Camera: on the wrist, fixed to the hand. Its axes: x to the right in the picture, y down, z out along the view.
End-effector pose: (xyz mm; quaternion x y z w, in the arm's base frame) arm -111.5 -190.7 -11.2 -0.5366 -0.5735 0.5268 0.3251
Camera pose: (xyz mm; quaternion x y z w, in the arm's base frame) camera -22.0 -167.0 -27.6 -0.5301 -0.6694 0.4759 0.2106
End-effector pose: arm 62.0 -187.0 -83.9 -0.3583 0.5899 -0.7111 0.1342
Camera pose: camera -9.0 -137.1 -120.2 -0.4310 0.6675 -0.5956 0.1176
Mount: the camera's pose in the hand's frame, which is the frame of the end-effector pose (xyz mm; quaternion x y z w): 6.8 37.0 -86.2 -0.1390 -0.0729 -0.0114 0.9875
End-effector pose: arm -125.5 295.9 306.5 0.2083 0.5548 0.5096 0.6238
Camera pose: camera -219.4 290.0 308.1 0.1498 0.4339 0.5581 0.6912
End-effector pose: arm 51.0 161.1 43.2 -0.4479 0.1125 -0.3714 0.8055
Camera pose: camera 29.9 113.3 -35.0 -0.5826 0.0989 -0.3277 0.7372
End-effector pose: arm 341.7 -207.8 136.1 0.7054 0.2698 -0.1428 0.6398
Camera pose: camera 355.7 -123.3 175.0 0.5942 0.2477 -0.1622 0.7479
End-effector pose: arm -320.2 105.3 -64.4 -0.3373 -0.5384 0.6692 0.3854
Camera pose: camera -254.4 146.4 -117.5 -0.3317 -0.6567 0.6062 0.3021
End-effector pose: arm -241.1 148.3 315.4 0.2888 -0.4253 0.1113 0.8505
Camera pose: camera -196.2 228.3 294.8 0.1799 -0.4942 0.0200 0.8503
